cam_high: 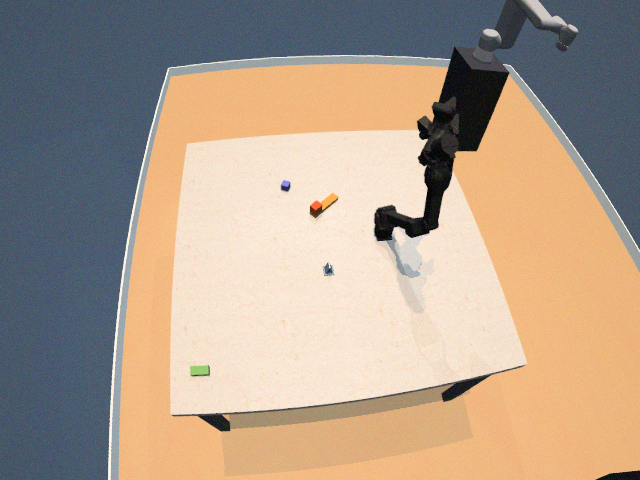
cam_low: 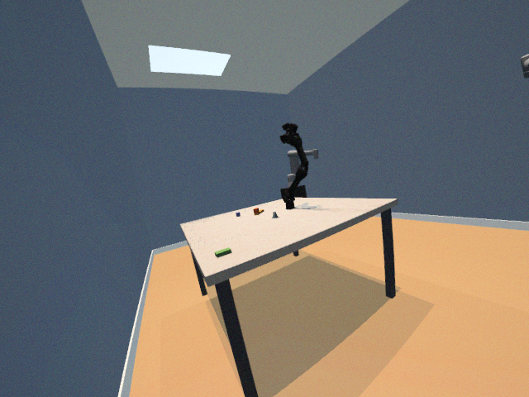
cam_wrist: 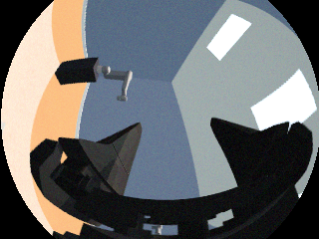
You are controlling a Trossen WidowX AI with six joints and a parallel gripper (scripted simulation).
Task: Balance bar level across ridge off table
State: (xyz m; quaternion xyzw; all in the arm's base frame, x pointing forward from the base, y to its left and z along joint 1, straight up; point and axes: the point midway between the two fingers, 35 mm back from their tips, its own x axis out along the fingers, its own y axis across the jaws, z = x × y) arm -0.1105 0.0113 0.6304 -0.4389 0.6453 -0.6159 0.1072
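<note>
Right now the bar is 620 mm below my gripper tip, 370 mm ahead of it and 140 mm to the right of it. Round my gripper tip: flat green block (870 mm ahead, 640 mm below, 510 mm to the left); then purple cube (630 mm below, 500 mm ahead, 270 mm to the right).
</note>
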